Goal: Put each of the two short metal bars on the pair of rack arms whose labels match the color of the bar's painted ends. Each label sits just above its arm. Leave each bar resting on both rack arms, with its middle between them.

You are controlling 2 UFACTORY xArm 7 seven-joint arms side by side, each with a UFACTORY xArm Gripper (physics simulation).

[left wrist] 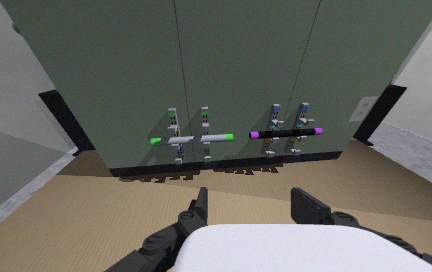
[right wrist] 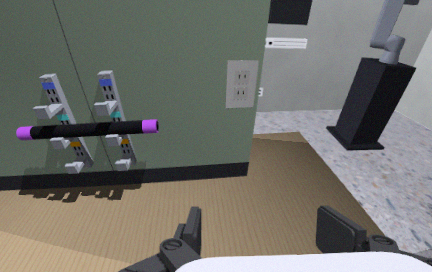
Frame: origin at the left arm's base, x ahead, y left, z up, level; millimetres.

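Where they show: left gripper, between the fingertips: (left wrist: pixel 248 201); right gripper, between the fingertips: (right wrist: pixel 259 226).
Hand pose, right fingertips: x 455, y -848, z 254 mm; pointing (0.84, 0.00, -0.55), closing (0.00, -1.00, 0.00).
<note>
Each offset is from my right fingertips to the top centre of the thing. "pt": to the spot under its first point. Level surfaces: height alone.
A light grey bar with green ends @(pt 231 mm ahead, 605 mm left, 89 mm down) (left wrist: pixel 218 138) lies level across the left rack's two middle arms, under the red labels @(pt 246 mm ahead, 768 mm left, 76 mm down) (left wrist: pixel 177 133). That rack's green labels @(pt 260 mm ahead, 658 mm left, 4 mm up) (left wrist: pixel 204 113) are at the top, above empty arms, and its purple labels @(pt 249 mm ahead, 769 mm left, 154 mm down) (left wrist: pixel 180 148) are low. A black bar with purple ends @(281 mm ahead, 318 mm left, 82 mm down) (left wrist: pixel 286 133) (right wrist: pixel 90 129) lies across the right rack's two middle arms, under the teal labels @(pt 305 mm ahead, 258 mm left, 73 mm down) (right wrist: pixel 115 115). Blue labels @(pt 291 mm ahead, 378 mm left, 3 mm up) (right wrist: pixel 48 86) are above and orange labels @(pt 305 mm ahead, 254 mm left, 149 mm down) (right wrist: pixel 125 142) below. My left gripper (left wrist: pixel 248 201) and my right gripper (right wrist: pixel 259 226) are open and empty, in front of the panel and apart from both bars.
The racks are fixed to a dark green panel (left wrist: pixel 240 50) (right wrist: pixel 185 60) with a black base strip (right wrist: pixel 200 172). A white outlet plate @(358 mm ahead, 29 mm right, 37 mm up) (left wrist: pixel 363 109) (right wrist: pixel 242 100) is right of the racks. A wooden surface @(320 mm down) (left wrist: pixel 100 215) (right wrist: pixel 165 200) lies before the panel. A black pedestal (right wrist: pixel 367 110) stands beyond.
</note>
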